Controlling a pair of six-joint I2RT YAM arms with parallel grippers.
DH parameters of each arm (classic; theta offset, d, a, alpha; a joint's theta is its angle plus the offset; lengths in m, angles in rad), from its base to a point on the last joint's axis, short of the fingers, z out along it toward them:
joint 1: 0 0.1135 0.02 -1.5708
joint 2: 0 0 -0.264 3.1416
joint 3: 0.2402 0 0.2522 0
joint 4: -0.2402 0 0.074 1.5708
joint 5: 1.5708 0 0 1.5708
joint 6: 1.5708 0.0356 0 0
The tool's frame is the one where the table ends.
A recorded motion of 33 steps. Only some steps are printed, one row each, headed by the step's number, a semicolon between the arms.
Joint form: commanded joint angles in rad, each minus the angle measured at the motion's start. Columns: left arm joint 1, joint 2, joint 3, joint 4, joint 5, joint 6; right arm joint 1, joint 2, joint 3, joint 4, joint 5, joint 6.
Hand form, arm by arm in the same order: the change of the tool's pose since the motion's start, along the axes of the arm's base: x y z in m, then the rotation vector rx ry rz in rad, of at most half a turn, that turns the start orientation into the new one. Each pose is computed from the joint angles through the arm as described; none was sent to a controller.
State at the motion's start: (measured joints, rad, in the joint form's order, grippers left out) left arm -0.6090 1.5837 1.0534 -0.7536 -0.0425 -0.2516; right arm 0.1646 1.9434 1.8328 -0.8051 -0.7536 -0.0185
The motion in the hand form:
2: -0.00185 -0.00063 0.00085 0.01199 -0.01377 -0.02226; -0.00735 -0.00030 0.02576 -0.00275 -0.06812 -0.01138
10: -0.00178 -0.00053 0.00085 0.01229 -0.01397 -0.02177; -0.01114 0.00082 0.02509 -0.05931 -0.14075 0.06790
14: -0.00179 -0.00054 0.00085 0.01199 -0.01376 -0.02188; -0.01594 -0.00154 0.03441 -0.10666 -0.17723 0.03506
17: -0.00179 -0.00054 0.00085 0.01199 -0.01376 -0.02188; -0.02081 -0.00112 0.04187 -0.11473 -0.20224 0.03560
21: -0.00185 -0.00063 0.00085 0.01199 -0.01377 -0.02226; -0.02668 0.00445 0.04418 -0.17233 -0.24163 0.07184
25: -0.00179 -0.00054 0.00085 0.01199 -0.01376 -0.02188; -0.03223 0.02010 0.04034 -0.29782 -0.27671 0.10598
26: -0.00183 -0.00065 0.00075 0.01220 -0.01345 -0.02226; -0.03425 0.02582 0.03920 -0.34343 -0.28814 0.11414
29: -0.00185 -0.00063 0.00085 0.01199 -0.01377 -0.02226; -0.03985 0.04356 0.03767 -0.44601 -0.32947 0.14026
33: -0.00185 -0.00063 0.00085 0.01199 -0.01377 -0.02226; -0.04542 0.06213 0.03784 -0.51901 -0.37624 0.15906
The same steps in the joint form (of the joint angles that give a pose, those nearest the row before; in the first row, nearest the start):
2: -0.0069 -0.0072 -0.0046 0.0027 -0.0126 0.0198; 0.0034 -0.0397 0.0332 -0.0038 0.0202 0.0034
10: -0.0065 -0.0072 -0.0046 0.0027 -0.0130 0.0198; 0.0080 -0.0439 0.0332 -0.0378 0.0267 -0.1328
14: -0.0065 -0.0072 -0.0046 0.0027 -0.0126 0.0198; 0.0084 -0.0702 0.0332 -0.0378 0.0874 -0.1400
17: -0.0065 -0.0072 -0.0046 0.0027 -0.0126 0.0198; 0.0122 -0.0900 0.0332 -0.0389 0.0980 -0.1476
21: -0.0069 -0.0072 -0.0046 0.0027 -0.0126 0.0198; 0.0313 -0.1022 0.0332 -0.0645 0.1385 -0.2151
25: -0.0065 -0.0072 -0.0046 0.0027 -0.0126 0.0198; 0.0812 -0.1022 0.0332 -0.0961 0.2571 -0.2918
26: -0.0069 -0.0069 -0.0046 0.0027 -0.0126 0.0198; 0.1000 -0.1022 0.0332 -0.1045 0.3033 -0.3128
29: -0.0069 -0.0072 -0.0046 0.0027 -0.0126 0.0198; 0.1553 -0.1022 0.0332 -0.1099 0.4128 -0.3582
33: -0.0069 -0.0072 -0.0046 0.0027 -0.0126 0.0198; 0.2110 -0.1023 0.0332 -0.0969 0.5024 -0.3834

